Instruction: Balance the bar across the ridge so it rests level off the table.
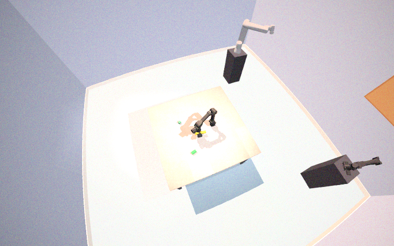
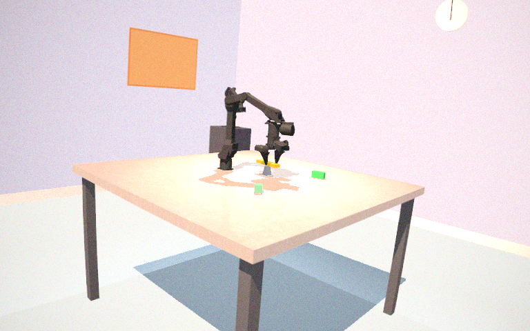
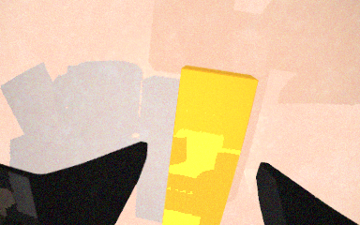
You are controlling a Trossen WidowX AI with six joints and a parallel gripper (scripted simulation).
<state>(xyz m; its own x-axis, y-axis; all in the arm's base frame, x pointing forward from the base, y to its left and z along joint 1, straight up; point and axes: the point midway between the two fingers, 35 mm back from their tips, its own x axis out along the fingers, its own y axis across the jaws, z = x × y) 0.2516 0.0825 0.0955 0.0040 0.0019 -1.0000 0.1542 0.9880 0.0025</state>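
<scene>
Right now the bar is 3 cm behind my gripper tip.
</scene>
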